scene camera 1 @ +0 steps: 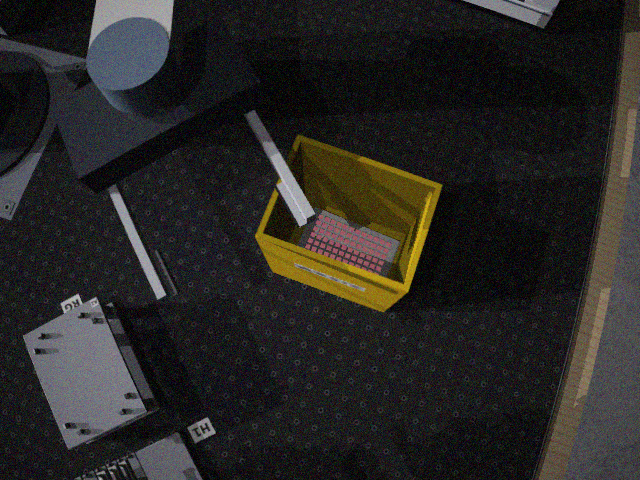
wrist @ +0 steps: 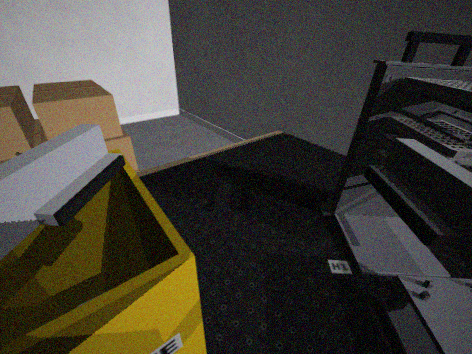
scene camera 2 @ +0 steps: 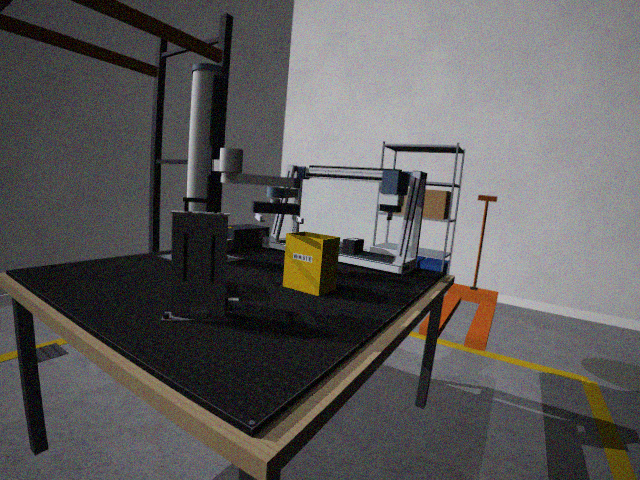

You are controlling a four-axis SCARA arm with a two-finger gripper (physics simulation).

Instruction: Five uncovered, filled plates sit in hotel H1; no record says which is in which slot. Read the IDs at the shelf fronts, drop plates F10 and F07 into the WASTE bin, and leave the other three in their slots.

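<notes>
The yellow WASTE bin stands upright on the dark table. A plate with pink wells lies at its bottom; its ID does not show. My gripper is open and empty, raised about rim height or higher. One finger hangs over the bin's side and the other is apart from it. Hotel H1 is partly in view, at the lower left in scene camera 1 and at the right in the wrist view. Plates show in its slots; no shelf ID is readable.
The H1 label lies beside the hotel. The grey RG stand is next to it. A gantry frame stands behind the bin. Cardboard boxes are beyond the wooden table edge.
</notes>
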